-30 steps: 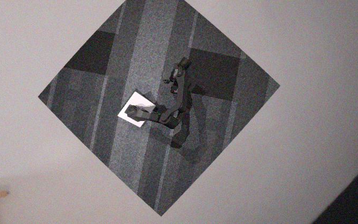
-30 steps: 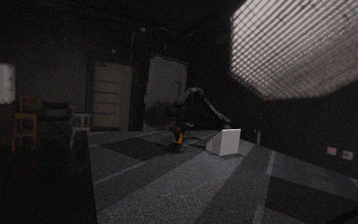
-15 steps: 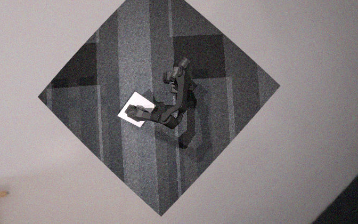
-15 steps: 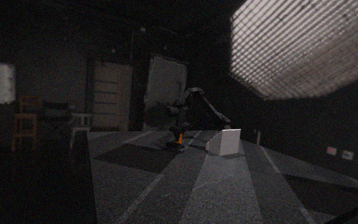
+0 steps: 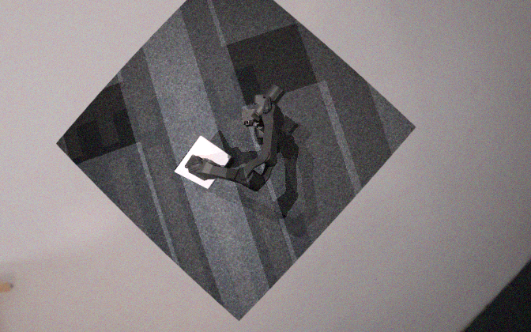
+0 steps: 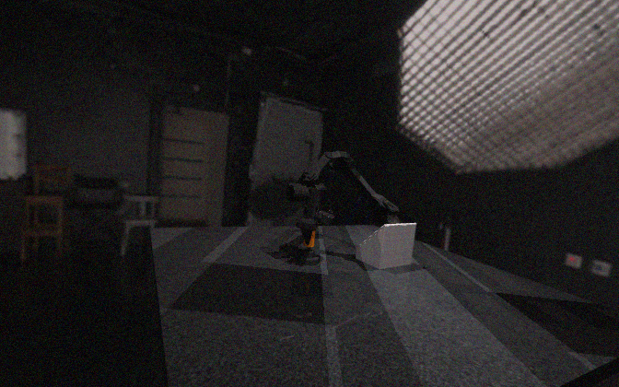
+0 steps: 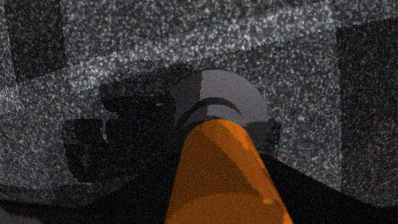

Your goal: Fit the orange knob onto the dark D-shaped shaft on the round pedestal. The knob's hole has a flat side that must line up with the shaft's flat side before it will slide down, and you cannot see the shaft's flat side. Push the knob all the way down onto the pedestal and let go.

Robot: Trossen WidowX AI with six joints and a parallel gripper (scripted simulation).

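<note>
Right now my gripper tip is 2 cm below the orange knob. Also, from my gripper tip: dark pedestal base: 4 cm below.
</note>
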